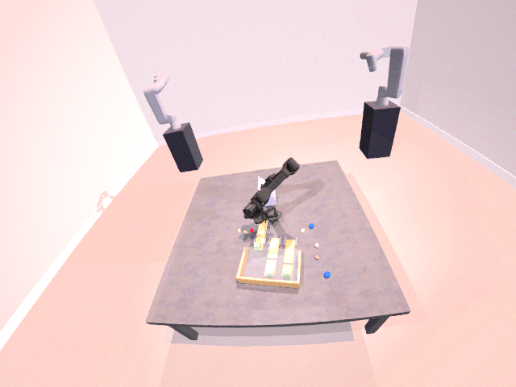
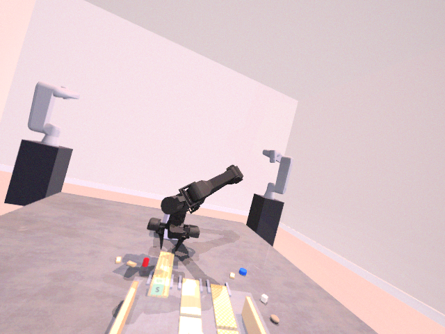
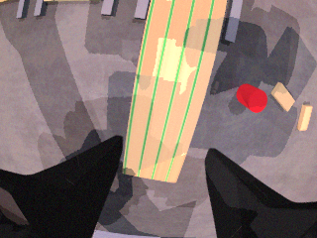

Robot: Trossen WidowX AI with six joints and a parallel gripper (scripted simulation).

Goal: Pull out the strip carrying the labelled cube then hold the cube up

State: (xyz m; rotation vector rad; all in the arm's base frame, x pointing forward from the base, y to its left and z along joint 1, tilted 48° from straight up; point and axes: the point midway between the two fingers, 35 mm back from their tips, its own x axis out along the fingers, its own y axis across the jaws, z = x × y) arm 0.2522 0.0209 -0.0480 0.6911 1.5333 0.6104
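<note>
The red piece lies 30 mm ahead of my gripper tip, 70 mm to the right of it and 40 mm below it.
</note>
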